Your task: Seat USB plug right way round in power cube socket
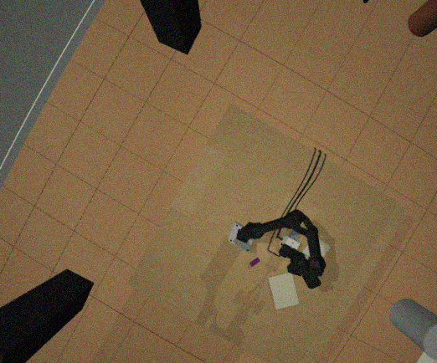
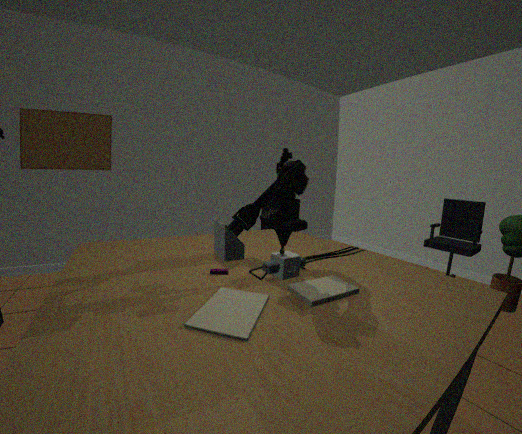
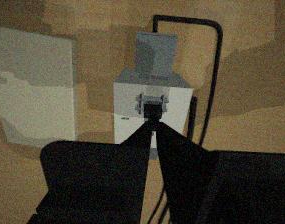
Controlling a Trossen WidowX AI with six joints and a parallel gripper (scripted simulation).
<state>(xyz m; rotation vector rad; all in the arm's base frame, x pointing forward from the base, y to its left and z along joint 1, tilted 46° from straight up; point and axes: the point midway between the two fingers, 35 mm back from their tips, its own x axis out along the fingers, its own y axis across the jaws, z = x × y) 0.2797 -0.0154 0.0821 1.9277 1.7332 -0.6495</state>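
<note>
My gripper tip is now 2 cm above the dark USB plug. Also, from my gripper tip: purple object (18 cm to the right, 13 cm behind, 10 cm below).
</note>
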